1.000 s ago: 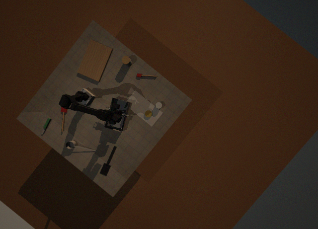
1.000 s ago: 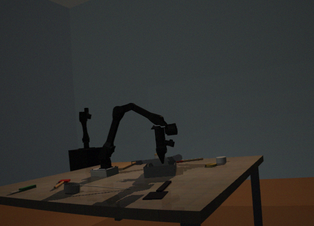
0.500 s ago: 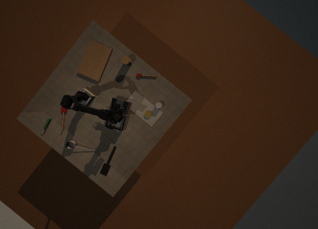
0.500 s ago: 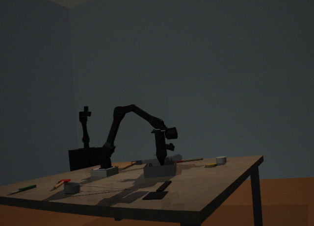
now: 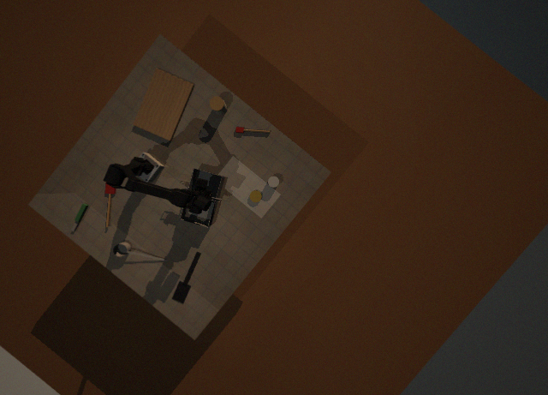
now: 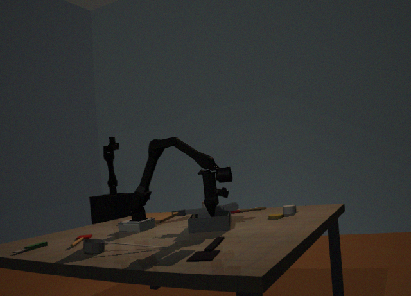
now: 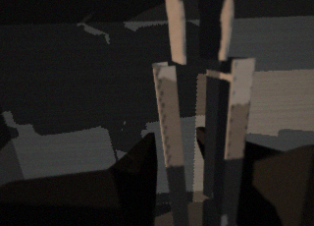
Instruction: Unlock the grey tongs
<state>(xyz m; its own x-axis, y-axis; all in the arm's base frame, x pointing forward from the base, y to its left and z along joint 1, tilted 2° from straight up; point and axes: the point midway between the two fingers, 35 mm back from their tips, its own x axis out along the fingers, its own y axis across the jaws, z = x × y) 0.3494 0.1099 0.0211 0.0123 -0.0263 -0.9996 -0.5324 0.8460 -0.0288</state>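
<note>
Now: the grey roasting tin 2 cm to the right of my gripper tip. From my gripper tip the other things lie so: white cup 24 cm ahead, 33 cm to the left, 1 cm below; then tan-topped can 29 cm behind, 43 cm to the left; then yellow disc 22 cm ahead, 20 cm to the left, 2 cm below.
</note>
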